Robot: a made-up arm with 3 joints. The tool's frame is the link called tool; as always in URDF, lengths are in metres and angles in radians. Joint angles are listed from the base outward.
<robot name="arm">
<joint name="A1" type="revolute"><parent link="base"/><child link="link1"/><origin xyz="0 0 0.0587" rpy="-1.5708 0 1.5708"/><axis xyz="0 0 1"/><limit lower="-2.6" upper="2.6"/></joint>
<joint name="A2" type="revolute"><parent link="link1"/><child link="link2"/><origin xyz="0.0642 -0.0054 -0.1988" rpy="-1.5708 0 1.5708"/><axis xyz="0 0 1"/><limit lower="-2.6" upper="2.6"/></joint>
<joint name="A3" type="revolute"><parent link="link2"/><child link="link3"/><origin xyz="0.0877 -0.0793 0.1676" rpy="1.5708 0 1.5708"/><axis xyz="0 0 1"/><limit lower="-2.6" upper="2.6"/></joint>
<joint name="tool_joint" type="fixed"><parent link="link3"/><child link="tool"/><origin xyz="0.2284 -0.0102 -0.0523" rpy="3.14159 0 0"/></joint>
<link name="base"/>
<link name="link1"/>
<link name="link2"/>
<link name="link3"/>
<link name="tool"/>
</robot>
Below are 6 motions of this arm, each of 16 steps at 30 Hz.
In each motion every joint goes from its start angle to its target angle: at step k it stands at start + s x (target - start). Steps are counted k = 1, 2, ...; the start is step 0. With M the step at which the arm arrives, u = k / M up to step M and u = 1 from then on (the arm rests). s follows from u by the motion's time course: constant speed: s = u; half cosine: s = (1 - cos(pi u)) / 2; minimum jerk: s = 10 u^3 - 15 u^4 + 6 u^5.
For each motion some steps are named. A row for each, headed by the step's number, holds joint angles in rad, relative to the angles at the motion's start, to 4 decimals.
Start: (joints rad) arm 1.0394 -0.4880 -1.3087
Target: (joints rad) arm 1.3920 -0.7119 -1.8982
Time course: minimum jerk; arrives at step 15
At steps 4, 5, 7, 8, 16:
4: 0.0430 -0.0273 -0.0718
5: 0.0740 -0.0470 -0.1237
7: 0.1543 -0.0980 -0.2580
8: 0.1983 -0.1259 -0.3315
16: 0.3526 -0.2239 -0.5895

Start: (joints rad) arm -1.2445 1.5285 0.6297
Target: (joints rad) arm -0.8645 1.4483 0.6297
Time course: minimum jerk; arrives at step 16
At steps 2, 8, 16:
2: 0.0061 -0.0013 0.0000
8: 0.1900 -0.0401 0.0000
16: 0.3800 -0.0802 0.0000

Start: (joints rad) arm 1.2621 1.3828 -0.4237
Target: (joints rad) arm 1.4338 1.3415 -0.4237
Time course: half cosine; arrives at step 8
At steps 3, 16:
3: 0.0530 -0.0127 0.0000
16: 0.1717 -0.0413 0.0000

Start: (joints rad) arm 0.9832 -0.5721 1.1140
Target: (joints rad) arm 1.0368 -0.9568 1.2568
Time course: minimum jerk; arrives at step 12
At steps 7, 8, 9, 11, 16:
7: 0.0350 -0.2514 0.0933
8: 0.0424 -0.3040 0.1128
9: 0.0481 -0.3449 0.1280
11: 0.0533 -0.3827 0.1421
16: 0.0536 -0.3847 0.1428

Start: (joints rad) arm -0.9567 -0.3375 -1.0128
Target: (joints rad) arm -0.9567 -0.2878 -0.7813
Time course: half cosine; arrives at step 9
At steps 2, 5, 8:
2: 0.0000 0.0058 0.0271
5: 0.0000 0.0292 0.1358
8: 0.0000 0.0482 0.2245

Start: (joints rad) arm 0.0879 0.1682 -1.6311
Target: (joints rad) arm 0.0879 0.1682 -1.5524
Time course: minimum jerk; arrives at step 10
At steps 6, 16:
6: 0.0000 0.0000 0.0537
16: 0.0000 0.0000 0.0787

